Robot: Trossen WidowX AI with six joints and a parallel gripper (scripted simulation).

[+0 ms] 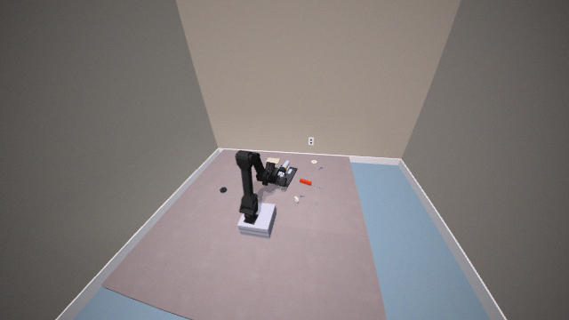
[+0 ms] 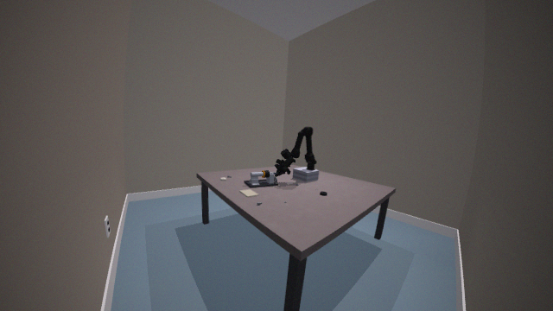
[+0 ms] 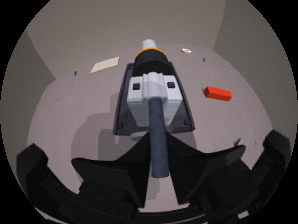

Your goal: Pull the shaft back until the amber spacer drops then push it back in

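Now: gripper tip 50 mm short of the blue-grey shaft and 20 mm below it. Round my gripper tip: tan pad: 310 mm ahead, 150 mm to the left, 50 mm below; then amber spacer: 110 mm ahead, 20 mm above, 10 mm to the right; then black spacer: 70 mm ahead, 20 mm above, 10 mm to the right.
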